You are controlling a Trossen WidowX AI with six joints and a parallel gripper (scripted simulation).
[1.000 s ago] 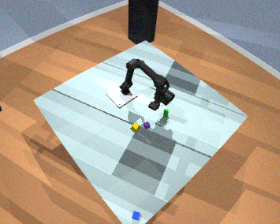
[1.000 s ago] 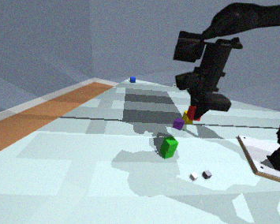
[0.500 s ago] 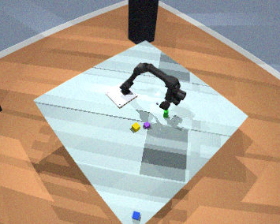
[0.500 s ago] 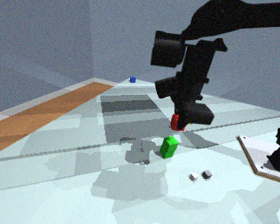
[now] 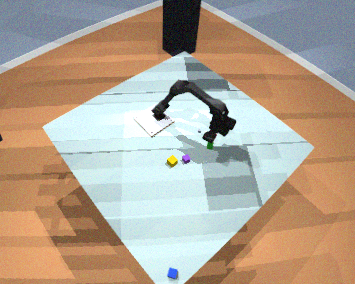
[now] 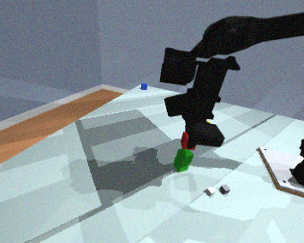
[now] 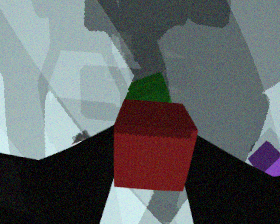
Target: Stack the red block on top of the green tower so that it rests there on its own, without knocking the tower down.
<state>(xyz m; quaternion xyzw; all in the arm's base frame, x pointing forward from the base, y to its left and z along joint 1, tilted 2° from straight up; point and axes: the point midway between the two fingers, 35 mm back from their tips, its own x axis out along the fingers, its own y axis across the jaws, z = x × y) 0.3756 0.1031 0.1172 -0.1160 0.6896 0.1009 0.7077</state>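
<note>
Right now the small white cube is 9 cm behind my gripper tip, 5 cm to the left of it and 9 cm below it. From my gripper tip the other things lie so: purple block 2 cm behind, 18 cm to the right, 8 cm below; then red block 1 cm above; then grey cube 13 cm behind, 3 cm to the left, 9 cm below.
</note>
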